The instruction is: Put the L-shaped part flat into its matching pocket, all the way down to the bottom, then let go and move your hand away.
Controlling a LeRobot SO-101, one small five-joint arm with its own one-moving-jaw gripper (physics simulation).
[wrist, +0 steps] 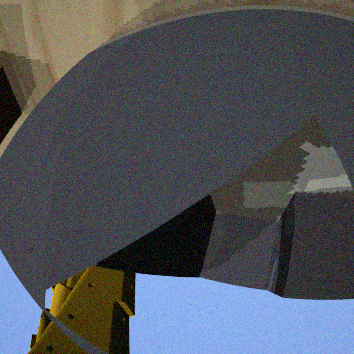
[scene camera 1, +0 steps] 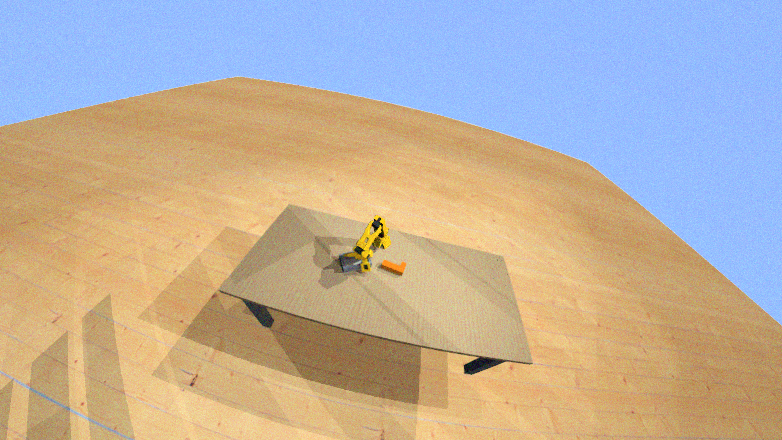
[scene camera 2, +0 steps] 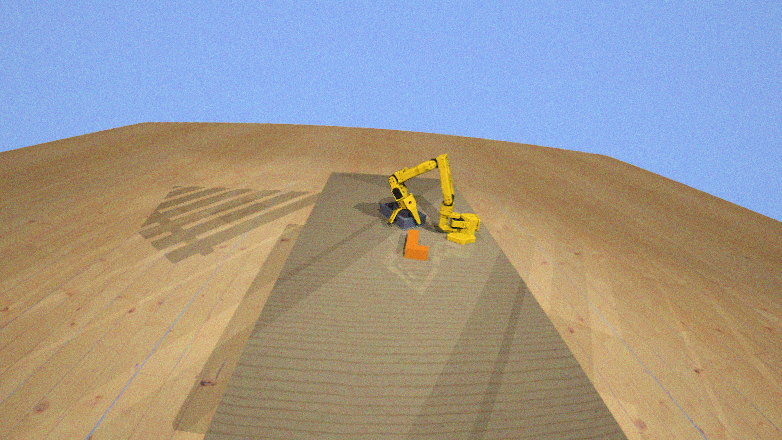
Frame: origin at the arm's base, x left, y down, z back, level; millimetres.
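Where they show: hand, its tool point: (scene camera 2: 418, 223); arm's base, origin of its link: (scene camera 1: 380, 244) (scene camera 2: 452, 235).
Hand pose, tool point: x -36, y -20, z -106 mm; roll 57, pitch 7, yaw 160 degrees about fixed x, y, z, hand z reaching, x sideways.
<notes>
Each offset is from my tool point to the top centre of the thing. Level surfaces: height alone.
The orange L-shaped part @(dx +128, dy -10, dz -20 mm) (scene camera 1: 393, 267) (scene camera 2: 415, 251) lies flat on the table, beside and apart from a dark grey block @(dx -62, dy -17, dz -49 mm) (scene camera 1: 348, 267) (scene camera 2: 384, 210) (wrist: 125, 125). This block fills much of the wrist view, with a recess-like opening at the right whose outline I cannot fully tell. My gripper (scene camera 1: 356, 261) (scene camera 2: 404, 220) is open and empty. Its two jaws are spread wide and point down at the dark block, low over it or touching it; I cannot tell which. The gripper partly hides the block in both scene views. The orange part is outside the jaws.
The arm's yellow base (scene camera 2: 460, 238) stands near the table's long edge, to the right of the orange part in scene camera 2. The arm's yellow links (scene camera 1: 371, 236) (scene camera 2: 447, 180) (wrist: 90, 310) arch up from it. The table @(dy +20 mm) (scene camera 1: 464, 306) (scene camera 2: 382, 355) extends beyond the part.
</notes>
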